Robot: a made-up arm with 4 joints. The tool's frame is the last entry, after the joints.
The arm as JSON. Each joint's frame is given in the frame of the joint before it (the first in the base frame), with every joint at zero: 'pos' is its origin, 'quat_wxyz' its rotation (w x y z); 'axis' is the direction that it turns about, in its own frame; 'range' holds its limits. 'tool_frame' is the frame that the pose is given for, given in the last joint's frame.
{
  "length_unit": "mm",
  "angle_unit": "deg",
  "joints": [
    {
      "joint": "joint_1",
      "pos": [
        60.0,
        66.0,
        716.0
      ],
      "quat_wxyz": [
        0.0,
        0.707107,
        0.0,
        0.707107
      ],
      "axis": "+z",
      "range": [
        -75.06,
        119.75
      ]
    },
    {
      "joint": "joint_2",
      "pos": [
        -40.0,
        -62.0,
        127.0
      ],
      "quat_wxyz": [
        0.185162,
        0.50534,
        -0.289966,
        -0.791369
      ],
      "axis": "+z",
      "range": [
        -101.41,
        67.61
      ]
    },
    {
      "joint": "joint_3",
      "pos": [
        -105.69,
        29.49,
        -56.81
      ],
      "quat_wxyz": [
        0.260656,
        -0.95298,
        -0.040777,
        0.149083
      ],
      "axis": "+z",
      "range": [
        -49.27,
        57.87
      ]
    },
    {
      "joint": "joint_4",
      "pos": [
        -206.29,
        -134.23,
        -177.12
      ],
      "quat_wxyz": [
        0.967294,
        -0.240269,
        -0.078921,
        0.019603
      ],
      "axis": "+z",
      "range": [
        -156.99,
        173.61
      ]
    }
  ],
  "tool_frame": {
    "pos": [
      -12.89,
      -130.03,
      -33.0
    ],
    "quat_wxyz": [
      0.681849,
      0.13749,
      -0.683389,
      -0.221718
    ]
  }
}
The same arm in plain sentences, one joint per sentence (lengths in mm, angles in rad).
The arm has four revolute joints in a row. What follows holds with every joint at zero, and every direction is one of the base frame's.
Joint 1 sits 60.0 mm along +x and 66.0 mm along +y and 716.0 mm along +z from the base frame's origin and rotates about +x, from -1.3100 to 2.0900 rad.
Joint 2 sits 127.0 mm along +x and 62.0 mm along +y and 40.0 mm along -z from joint 1 and rotates about the direction (0.321101, -0.271801, -0.907203), from -1.7699 to 1.1800 rad.
Joint 3 sits 74.0 mm along +x and 24.0 mm along -y and 96.0 mm along +z from joint 2 and rotates about the direction (0.261395, 0.413693, 0.872084), from -0.8599 to 1.0100 rad.
Joint 4 sits 183.0 mm along +x and 158.0 mm along -y and 183.0 mm along -z from joint 3 and rotates about +z, from -2.7400 to 3.0301 rad.
The tool frame, which is the frame that the pose is given for, sits 107.0 mm along +x and 75.0 mm along +y and 33.0 mm along -z from joint 4; its axes are the base frame's turned by roll 1.5135, pitch -1.0572 and yaw 0.6443 rad (as in URDF: about the fixed x, then y, then z).

